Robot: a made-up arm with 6 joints. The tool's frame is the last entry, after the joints. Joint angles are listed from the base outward.
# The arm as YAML. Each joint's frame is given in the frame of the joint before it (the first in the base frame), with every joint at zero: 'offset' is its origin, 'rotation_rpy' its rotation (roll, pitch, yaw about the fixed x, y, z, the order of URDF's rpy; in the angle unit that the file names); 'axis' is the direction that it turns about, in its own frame. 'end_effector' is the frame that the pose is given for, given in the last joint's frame.
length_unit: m
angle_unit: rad
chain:
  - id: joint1
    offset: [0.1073, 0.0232, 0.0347]
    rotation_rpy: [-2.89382, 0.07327, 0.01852]
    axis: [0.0, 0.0, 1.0]
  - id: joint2
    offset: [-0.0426, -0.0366, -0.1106]
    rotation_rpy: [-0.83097, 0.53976, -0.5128]
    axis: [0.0, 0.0, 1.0]
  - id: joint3
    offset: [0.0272, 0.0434, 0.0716]
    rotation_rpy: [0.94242, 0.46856, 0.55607]
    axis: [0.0, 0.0, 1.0]
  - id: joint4
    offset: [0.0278, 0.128, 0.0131]
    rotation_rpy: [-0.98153, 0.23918, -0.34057]
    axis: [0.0, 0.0, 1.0]
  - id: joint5
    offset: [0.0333, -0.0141, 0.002]
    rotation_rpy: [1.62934, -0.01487, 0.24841]
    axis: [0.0, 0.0, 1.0]
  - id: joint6
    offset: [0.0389, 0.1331, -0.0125]
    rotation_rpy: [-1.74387, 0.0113, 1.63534]
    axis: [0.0, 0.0, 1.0]
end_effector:
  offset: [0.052, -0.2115, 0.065]
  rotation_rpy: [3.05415, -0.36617, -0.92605]
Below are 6 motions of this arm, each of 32 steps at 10 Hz.
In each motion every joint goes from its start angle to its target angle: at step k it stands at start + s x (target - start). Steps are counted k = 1, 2, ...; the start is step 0. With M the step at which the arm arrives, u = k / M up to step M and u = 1 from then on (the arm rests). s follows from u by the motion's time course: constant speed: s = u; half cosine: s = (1 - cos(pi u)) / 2; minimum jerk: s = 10 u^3 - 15 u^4 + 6 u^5.
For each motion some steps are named. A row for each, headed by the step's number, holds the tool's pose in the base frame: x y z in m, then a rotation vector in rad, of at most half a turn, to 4 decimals.
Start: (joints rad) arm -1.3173 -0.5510 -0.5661 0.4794 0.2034 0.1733
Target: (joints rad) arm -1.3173 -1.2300 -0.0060 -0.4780 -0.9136 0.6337
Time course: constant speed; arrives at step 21
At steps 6, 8, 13, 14, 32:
6: -0.0655 0.3668 0.1906 -0.9503 -0.7232 1.9873
8: -0.0715 0.3779 0.1832 -0.9750 -0.8291 1.9233
13: -0.0978 0.3897 0.1548 -1.0248 -1.1113 1.8091
14: -0.1046 0.3891 0.1471 -1.0321 -1.1698 1.7952
32: -0.1560 0.3529 0.0697 -1.0503 -1.5776 1.7981

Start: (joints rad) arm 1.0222 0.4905 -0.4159 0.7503 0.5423 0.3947
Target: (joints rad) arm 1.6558 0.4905 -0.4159 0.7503 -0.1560 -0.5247
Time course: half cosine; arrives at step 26
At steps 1, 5, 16, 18, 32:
1: 0.2540 -0.3041 0.2346 0.4299 0.0485 -0.5446
5: 0.2353 -0.3013 0.2512 0.3568 0.0034 -0.5603
16: 0.1360 -0.2237 0.3189 -0.2479 -0.0768 -0.6468
18: 0.1256 -0.2040 0.3208 -0.3633 -0.0446 -0.6565
32: 0.1102 -0.1650 0.3147 -0.5881 0.0647 -0.6692

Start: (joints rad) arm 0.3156 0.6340 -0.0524 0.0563 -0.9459 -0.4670
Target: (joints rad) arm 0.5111 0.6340 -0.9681 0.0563 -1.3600 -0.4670
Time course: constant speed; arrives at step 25
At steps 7, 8, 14, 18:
7: 0.2613 -0.1465 0.2865 -1.1158 -0.2526 -0.2375
8: 0.2611 -0.1407 0.2900 -1.1669 -0.2511 -0.2422
14: 0.2622 -0.1027 0.3046 -1.4732 -0.2430 -0.2574
18: 0.2654 -0.0753 0.3074 -1.6765 -0.2387 -0.2535

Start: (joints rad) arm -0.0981 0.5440 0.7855 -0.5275 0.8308 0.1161
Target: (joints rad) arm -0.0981 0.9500 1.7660 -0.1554 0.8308 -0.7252
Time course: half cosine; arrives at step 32
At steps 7, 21, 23, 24, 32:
7: 0.3271 0.1255 -0.0215 1.2659 0.9864 0.9327
21: 0.2997 0.0148 0.1428 2.1057 -0.3095 1.3873
23: 0.2890 -0.0074 0.1447 2.1766 -0.5253 1.3933
24: 0.2837 -0.0168 0.1440 2.2046 -0.6240 1.3909
32: 0.2599 -0.0493 0.1329 2.2928 -1.0337 1.3476

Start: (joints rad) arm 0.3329 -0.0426 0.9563 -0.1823 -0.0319 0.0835
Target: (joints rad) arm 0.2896 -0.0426 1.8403 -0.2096 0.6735 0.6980
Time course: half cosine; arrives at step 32
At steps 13, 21, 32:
13: 0.3597 -0.0141 -0.1526 1.1359 0.9975 0.0777
21: 0.3019 0.1210 -0.1750 1.5900 1.3509 0.1106
32: 0.2627 0.2209 -0.1343 1.8603 1.6106 0.2281

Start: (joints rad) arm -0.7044 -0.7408 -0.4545 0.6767 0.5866 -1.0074
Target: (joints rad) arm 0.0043 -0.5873 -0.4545 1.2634 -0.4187 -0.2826
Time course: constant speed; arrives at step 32
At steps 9, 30, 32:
9: 0.0972 0.1666 0.2252 -0.3964 0.0720 2.8087
30: 0.2902 0.1652 0.3618 0.0222 -0.5260 1.5338
32: 0.3113 0.1460 0.3765 0.0583 -0.5637 1.3992

